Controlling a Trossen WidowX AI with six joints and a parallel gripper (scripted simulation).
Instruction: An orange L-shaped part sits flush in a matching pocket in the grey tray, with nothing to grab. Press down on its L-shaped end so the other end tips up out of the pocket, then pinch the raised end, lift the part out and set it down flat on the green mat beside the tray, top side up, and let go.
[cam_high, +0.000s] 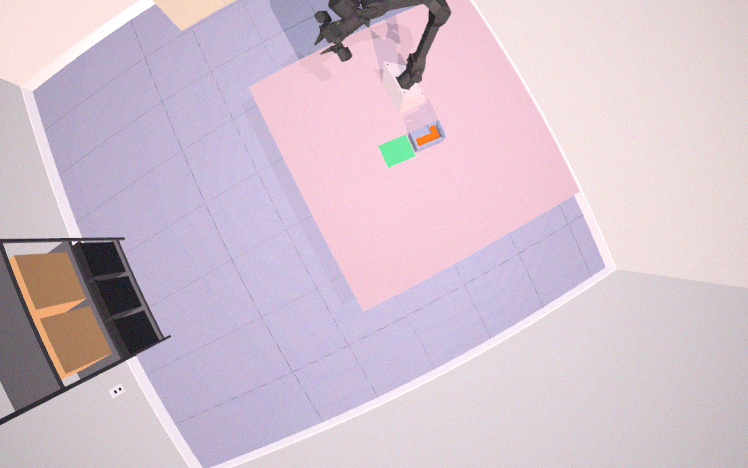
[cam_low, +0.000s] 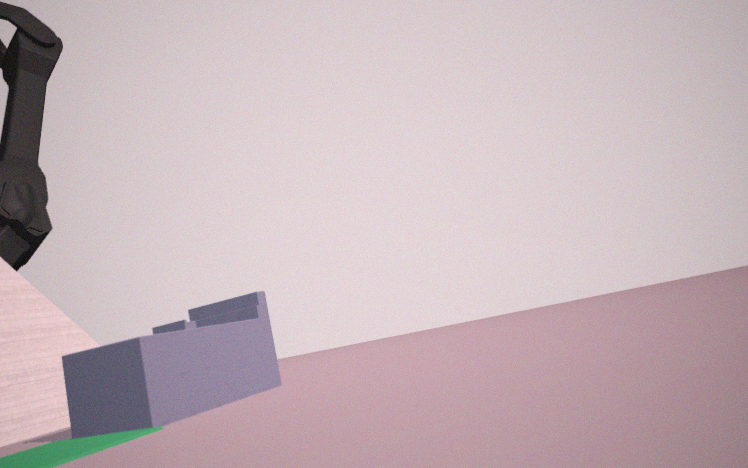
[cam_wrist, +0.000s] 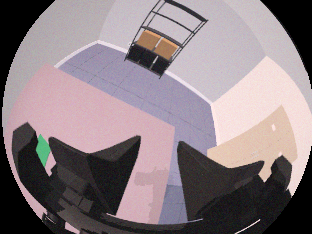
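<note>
Now: the orange L-shaped part 390 mm ahead of my gripper tip, 360 mm below it and 340 mm to the left of it. Round my gripper tip: green mat 420 mm below, 390 mm ahead, 180 mm to the left.
</note>
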